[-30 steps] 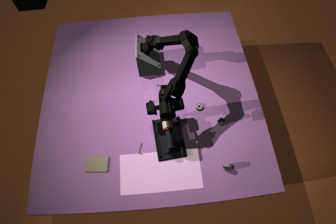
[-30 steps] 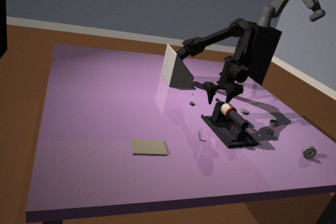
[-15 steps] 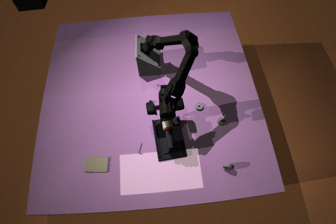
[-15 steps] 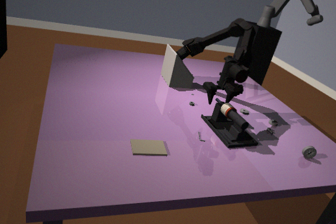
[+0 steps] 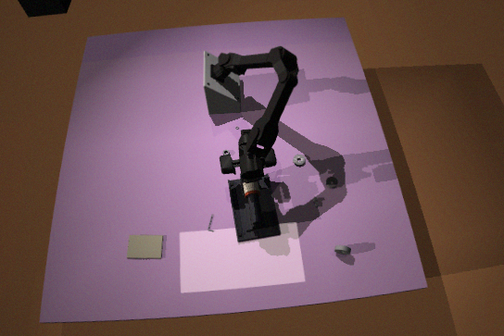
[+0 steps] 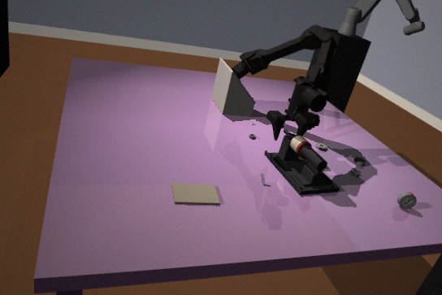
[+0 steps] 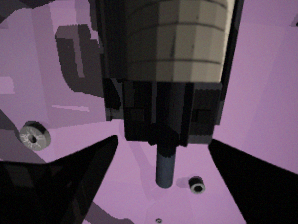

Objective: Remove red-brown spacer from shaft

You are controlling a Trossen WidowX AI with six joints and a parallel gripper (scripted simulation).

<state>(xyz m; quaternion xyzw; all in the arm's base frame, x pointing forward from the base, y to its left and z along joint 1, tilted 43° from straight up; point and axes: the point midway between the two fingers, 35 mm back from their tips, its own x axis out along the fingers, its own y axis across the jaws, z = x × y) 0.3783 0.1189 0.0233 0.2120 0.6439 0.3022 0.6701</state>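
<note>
My gripper tip is 6 cm short of the dark shaft, 1 cm to the right of it and 3 cm below it. The rest, counted from my gripper tip: red-brown spacer: 10 cm ahead, 1 cm to the left, 2 cm above; tan plate: 25 cm ahead, 37 cm to the right, 5 cm below; white spacer: 8 cm ahead, 1 cm to the left, 2 cm above.
</note>
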